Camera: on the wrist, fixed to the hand. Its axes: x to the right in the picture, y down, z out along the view.
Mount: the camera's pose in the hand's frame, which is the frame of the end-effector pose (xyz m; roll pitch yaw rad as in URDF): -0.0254 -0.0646 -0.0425 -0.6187 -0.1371 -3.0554
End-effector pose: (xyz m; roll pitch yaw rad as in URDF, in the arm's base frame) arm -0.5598 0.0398 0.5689 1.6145 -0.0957 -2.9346
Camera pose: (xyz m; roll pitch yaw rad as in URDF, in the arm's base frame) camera -0.5316 -0.0005 0.5041 -2.2082 0.1861 0.3426
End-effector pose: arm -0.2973 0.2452 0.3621 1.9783 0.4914 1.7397
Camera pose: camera -0.3539 0.1925 0.3366 -2.6315 -0.3564 -1.3039
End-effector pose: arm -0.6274 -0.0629 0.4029 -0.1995 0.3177 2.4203
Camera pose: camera -0.5551 -0.0309 0.3834 -0.4376 -0.4686 -0.6579
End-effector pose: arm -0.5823 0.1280 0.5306 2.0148 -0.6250 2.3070
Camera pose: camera -0.6332 0.0857 0.4832 -2.5510 0.7581 -0.7148
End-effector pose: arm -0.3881 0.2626 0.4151 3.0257 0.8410 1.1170
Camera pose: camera -0.4463 0.3009 0.4572 2.7071 -0.6925 -2.1142
